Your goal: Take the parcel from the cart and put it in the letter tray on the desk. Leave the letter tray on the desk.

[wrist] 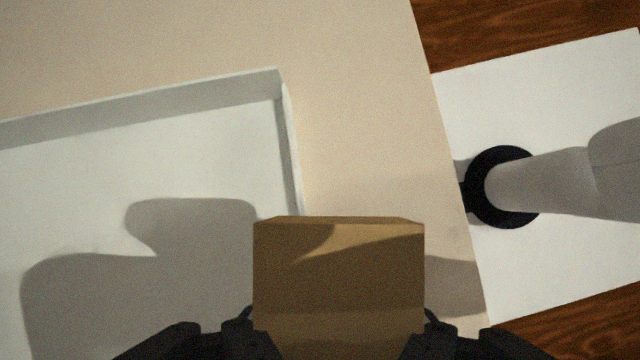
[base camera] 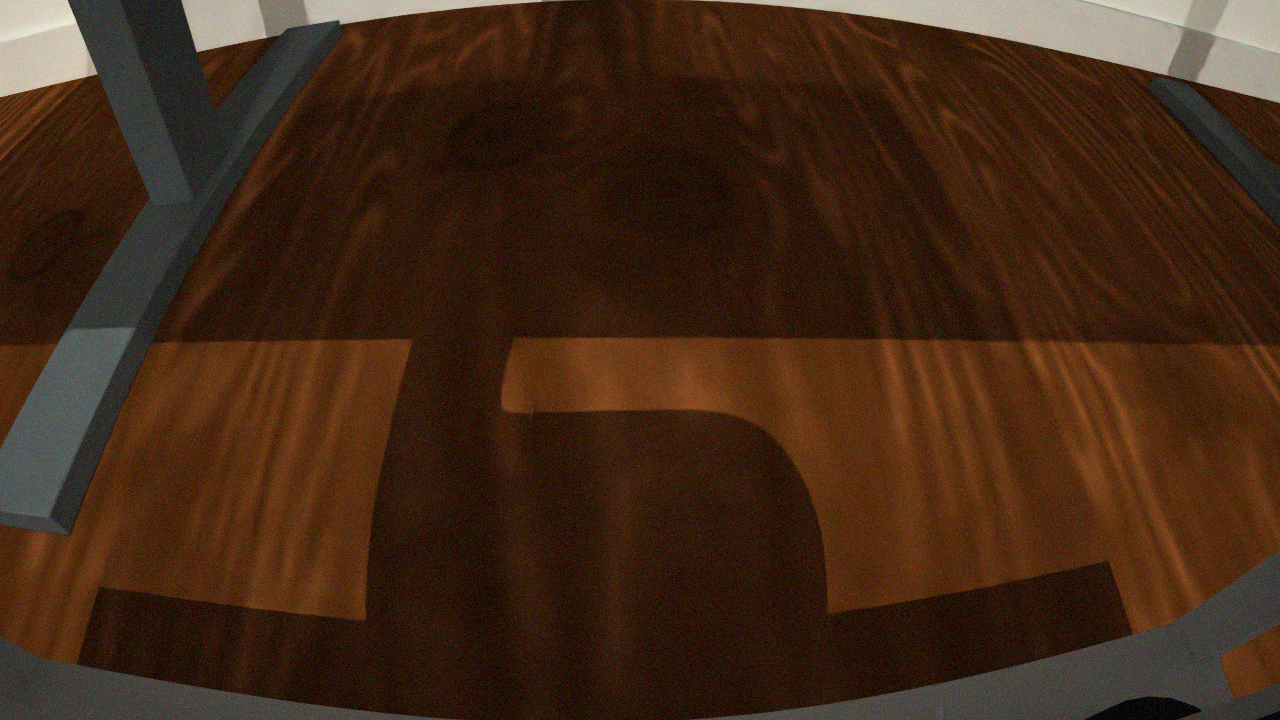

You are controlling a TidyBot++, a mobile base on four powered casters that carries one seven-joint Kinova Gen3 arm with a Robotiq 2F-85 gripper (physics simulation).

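Observation:
The parcel is a brown box at the bottom middle of the wrist view. My gripper is shut on it, one dark finger on each side. The white letter tray lies on the beige desk, left of and behind the parcel in that view. The parcel covers part of the tray's right wall and seems to hang above it; its height is hard to tell. The arm's shadow falls across the tray's floor. The cart does not show in either view.
The white top of my base, with the arm's grey lower part on it, is beyond the desk's edge at the right of the wrist view. In the base camera view a grey-blue desk leg and foot stand left, another foot far right.

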